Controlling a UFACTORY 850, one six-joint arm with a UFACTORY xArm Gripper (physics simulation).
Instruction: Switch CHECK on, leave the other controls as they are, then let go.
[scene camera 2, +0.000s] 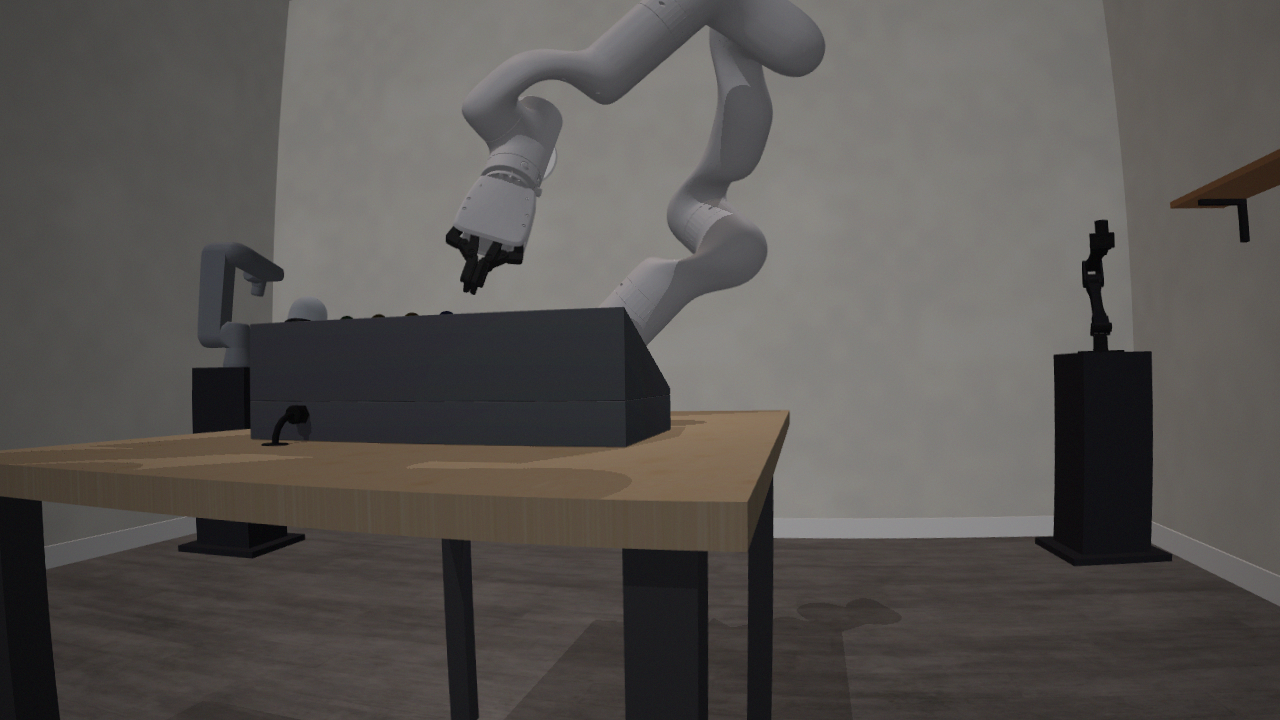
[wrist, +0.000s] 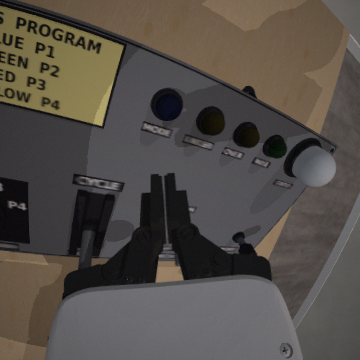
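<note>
The dark grey console (scene camera 2: 438, 367) (wrist: 130, 155) stands on the table. My gripper (scene camera 2: 469, 288) (wrist: 163, 186) is shut and empty, with its fingertips above the panel. In the wrist view its fingers cover the area beside a partly hidden small label (wrist: 192, 209), where no switch lever can be made out. A small dark toggle (wrist: 243, 243) shows to the right of the fingers. No label reading CHECK is legible, so the position of that switch cannot be told. The CYCLE lever (wrist: 88, 242) stands in its slot left of the fingers, pointing toward the panel's lower edge.
Along the panel's upper part sit a blue lamp (wrist: 167, 105), two amber lamps (wrist: 210, 121) (wrist: 246, 135), a green lamp (wrist: 275, 147) and a large white dome (wrist: 314, 166) (scene camera 2: 307, 309). A yellow program plate (wrist: 60, 65) is at the left. The wooden table (scene camera 2: 698, 465) supports the console.
</note>
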